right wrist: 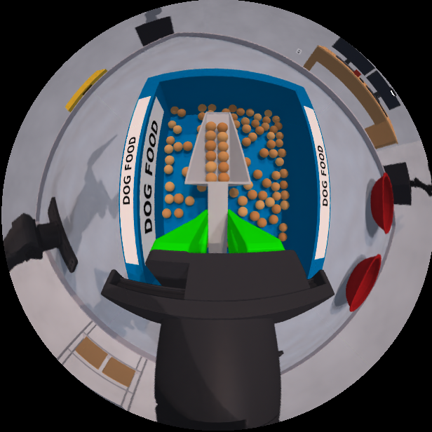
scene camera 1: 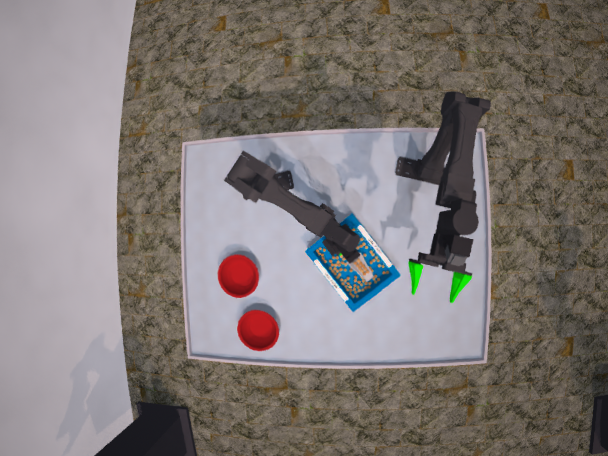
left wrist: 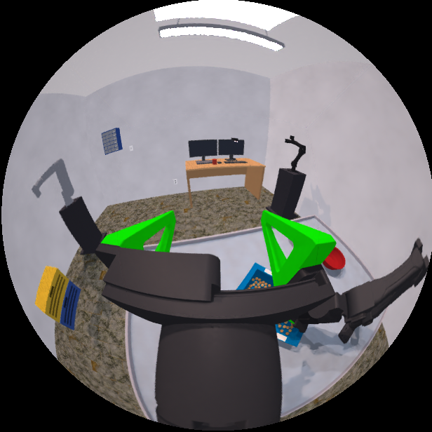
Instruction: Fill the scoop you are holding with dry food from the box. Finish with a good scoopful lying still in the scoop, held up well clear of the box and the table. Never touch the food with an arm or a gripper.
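Frame: origin at the left arm's base, x ahead, y left, z up, level; metres.
Seen in the pictures: left gripper, between the fingertips: (scene camera 1: pixel 432 298); left arm's base, origin of its link: (scene camera 1: pixel 422 171).
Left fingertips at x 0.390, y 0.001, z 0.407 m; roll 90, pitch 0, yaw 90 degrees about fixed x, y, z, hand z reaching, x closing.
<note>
Offsets run from my left fingertips to a thing's middle. Level surfaces: height alone.
My right gripper (right wrist: pixel 217 214) is shut on the handle of the pale scoop (right wrist: pixel 218 200) (scene camera 1: pixel 369 275). The scoop's tray holds two rows of round brown food pieces (right wrist: pixel 216 152) and is over the blue dog food box (right wrist: pixel 215 73) (scene camera 1: pixel 354 307). How high the scoop is above the box floor is hard to tell. Loose food @(dx +0.086, dy -0.156, dz -0.398 m) (right wrist: pixel 270 202) (scene camera 1: pixel 354 287) is scattered over the box floor. My left gripper (scene camera 1: pixel 433 289) (left wrist: pixel 217 215) is open and empty, to the right of the box in scene camera 1.
Two red bowls @(dx +0.139, dy -0.582, dz -0.381 m) (scene camera 1: pixel 238 276) @(dx +0.322, dy -0.465, dz -0.381 m) (scene camera 1: pixel 258 330) stand left of the box in scene camera 1; they also show at the right of the right wrist view. The white table @(dz -0.407 m) (scene camera 1: pixel 400 335) has a raised rim. The left arm (scene camera 1: pixel 457 170) is at the table's right side.
</note>
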